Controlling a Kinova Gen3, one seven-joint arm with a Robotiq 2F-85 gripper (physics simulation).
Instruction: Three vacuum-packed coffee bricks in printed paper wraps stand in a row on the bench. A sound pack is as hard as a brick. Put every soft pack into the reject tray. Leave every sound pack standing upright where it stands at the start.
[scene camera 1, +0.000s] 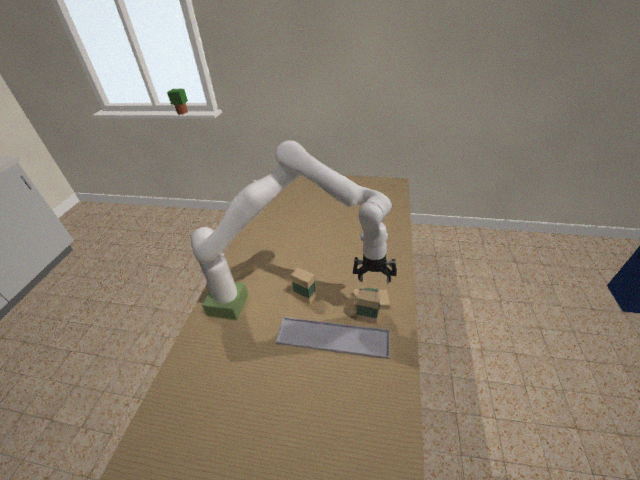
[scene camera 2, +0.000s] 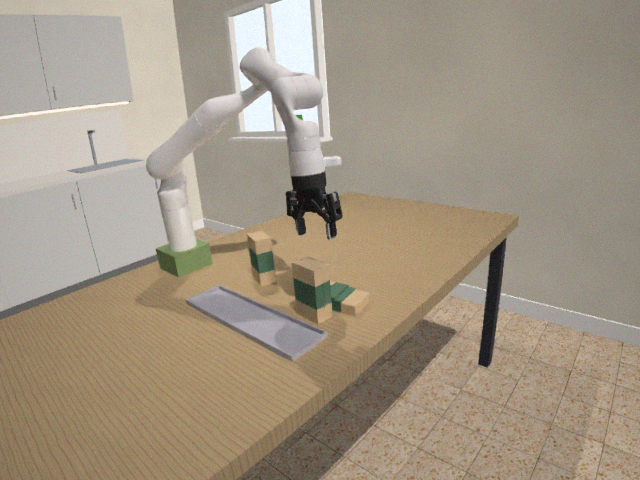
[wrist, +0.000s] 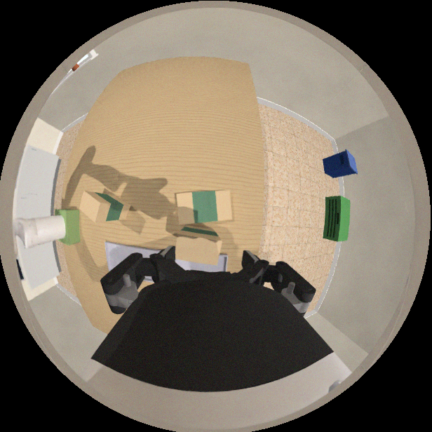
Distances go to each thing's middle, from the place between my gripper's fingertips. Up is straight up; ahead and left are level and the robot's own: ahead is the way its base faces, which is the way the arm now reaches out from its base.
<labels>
I see the grey reject tray (scene camera 2: 288, 336) 220 mm below my hand, 130 mm to the right of it and 130 mm behind it.
</labels>
